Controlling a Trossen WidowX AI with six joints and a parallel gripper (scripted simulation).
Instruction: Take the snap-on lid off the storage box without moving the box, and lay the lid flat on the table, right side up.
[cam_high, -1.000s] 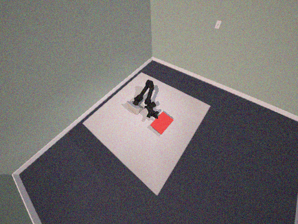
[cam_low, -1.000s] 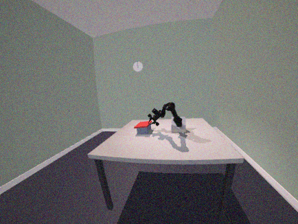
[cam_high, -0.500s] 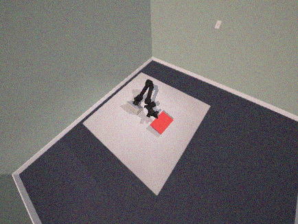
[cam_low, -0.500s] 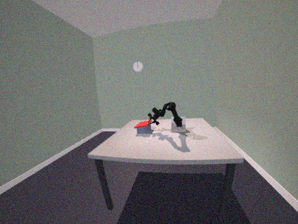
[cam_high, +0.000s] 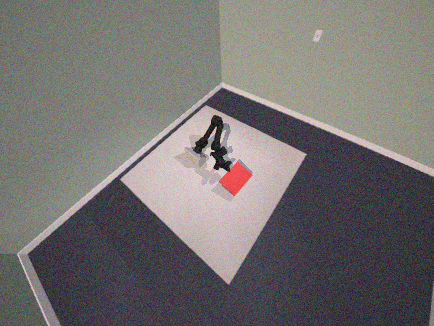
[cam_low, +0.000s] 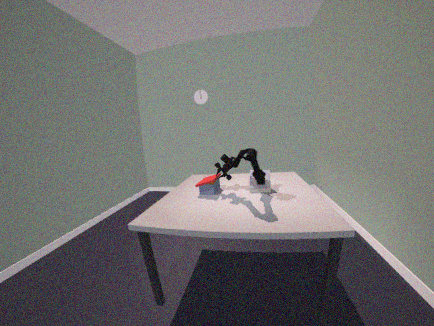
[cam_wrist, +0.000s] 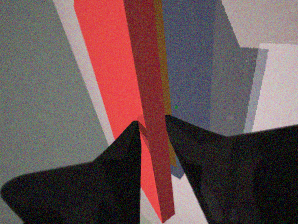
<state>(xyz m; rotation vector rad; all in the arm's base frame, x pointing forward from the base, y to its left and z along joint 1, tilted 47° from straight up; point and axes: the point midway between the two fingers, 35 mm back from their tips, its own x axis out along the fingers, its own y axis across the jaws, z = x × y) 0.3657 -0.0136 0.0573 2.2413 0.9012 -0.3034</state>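
Right now my gripper tip is 80 mm short of the red lid and 20 mm above it. Also, from my gripper tip: storage box: 70 mm ahead, 80 mm below.
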